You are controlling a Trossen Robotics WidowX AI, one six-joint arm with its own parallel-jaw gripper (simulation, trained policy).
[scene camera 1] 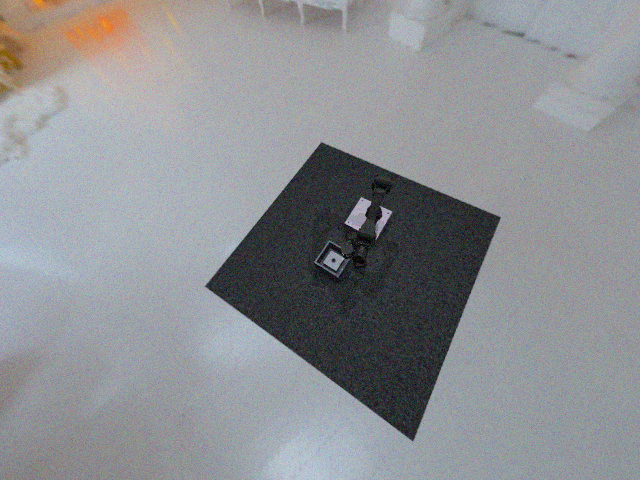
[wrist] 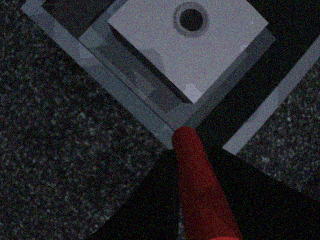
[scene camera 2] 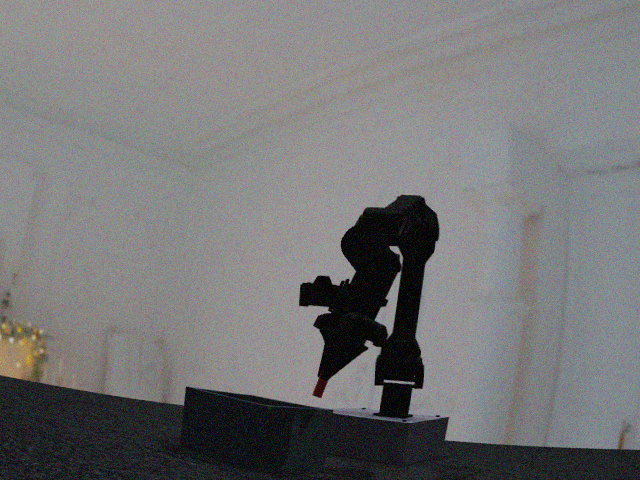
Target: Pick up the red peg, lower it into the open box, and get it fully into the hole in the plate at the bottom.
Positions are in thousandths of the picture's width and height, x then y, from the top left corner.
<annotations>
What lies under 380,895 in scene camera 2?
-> A box.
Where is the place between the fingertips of my gripper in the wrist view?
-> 598,656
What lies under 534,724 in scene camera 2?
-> My gripper.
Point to a plate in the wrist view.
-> At 589,260
</annotations>
